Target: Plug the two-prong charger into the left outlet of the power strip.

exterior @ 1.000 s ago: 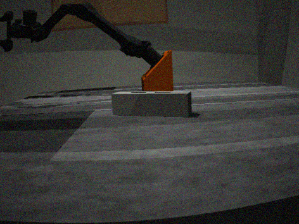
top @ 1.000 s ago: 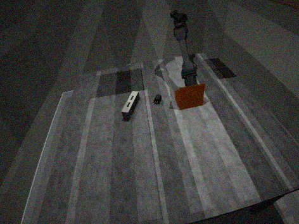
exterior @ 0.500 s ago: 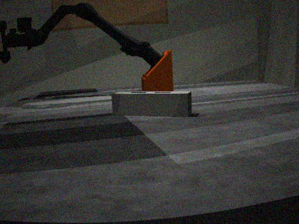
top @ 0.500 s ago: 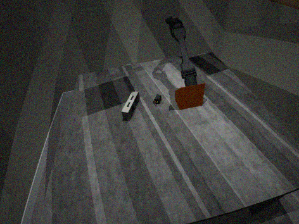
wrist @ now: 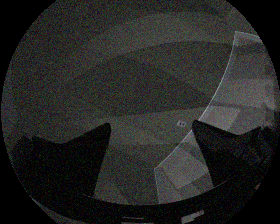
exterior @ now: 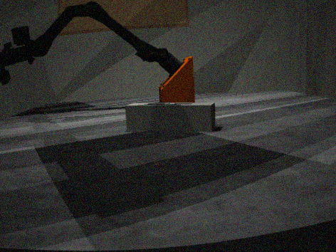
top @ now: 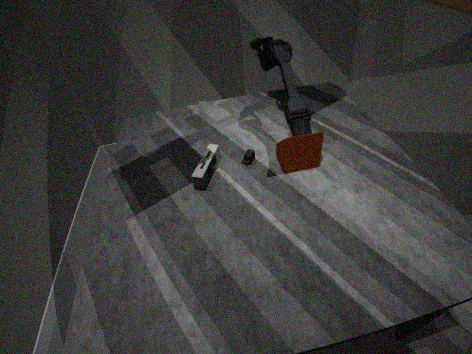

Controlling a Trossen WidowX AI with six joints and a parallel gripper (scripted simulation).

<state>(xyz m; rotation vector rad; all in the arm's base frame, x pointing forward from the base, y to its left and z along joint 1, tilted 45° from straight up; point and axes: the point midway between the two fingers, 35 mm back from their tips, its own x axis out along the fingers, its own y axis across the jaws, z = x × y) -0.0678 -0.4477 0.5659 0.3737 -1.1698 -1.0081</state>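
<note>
Now: gripper tip 28 cm short of the dark block, 67 cm to the right of it and 19 cm above it.
</note>
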